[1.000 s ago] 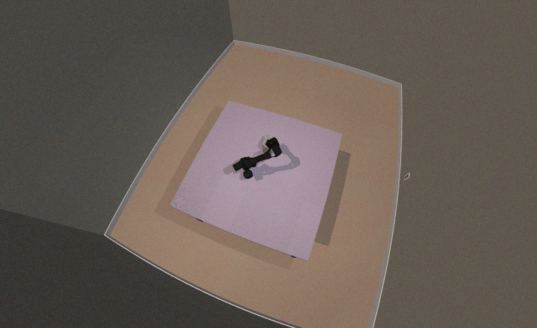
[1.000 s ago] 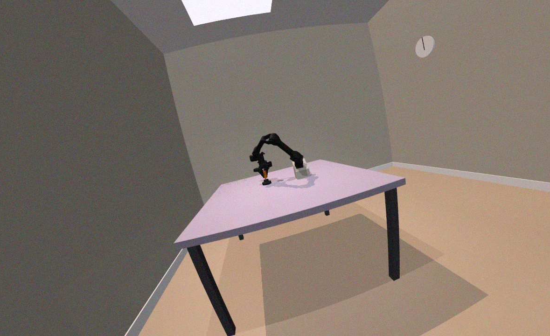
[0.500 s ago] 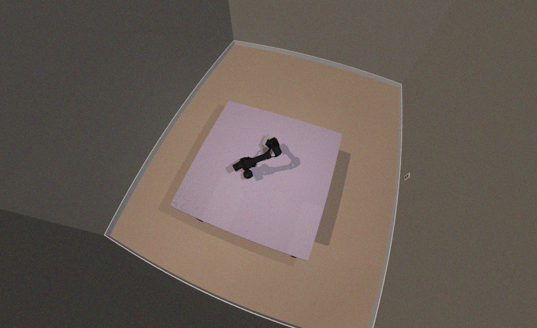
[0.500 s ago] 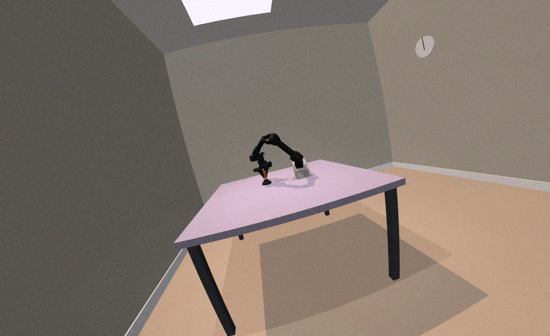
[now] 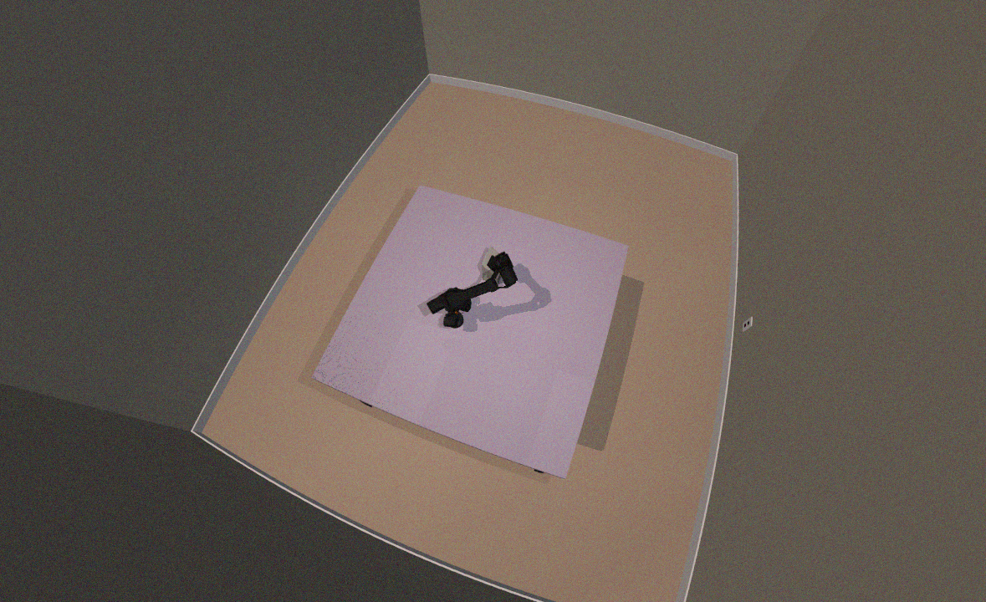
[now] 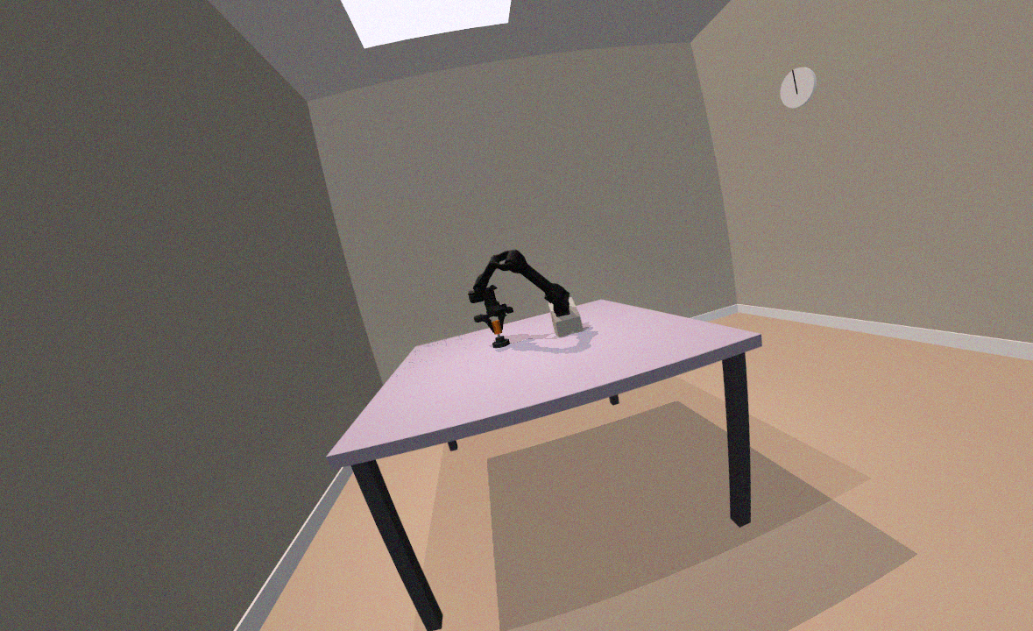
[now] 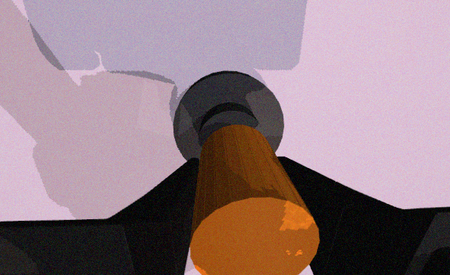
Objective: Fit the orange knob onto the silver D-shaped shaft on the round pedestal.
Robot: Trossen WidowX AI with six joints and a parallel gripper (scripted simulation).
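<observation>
Right now the orange knob is 3 cm above my gripper tip. The rest, counted from my gripper tip: dark round pedestal 4 cm below.
</observation>
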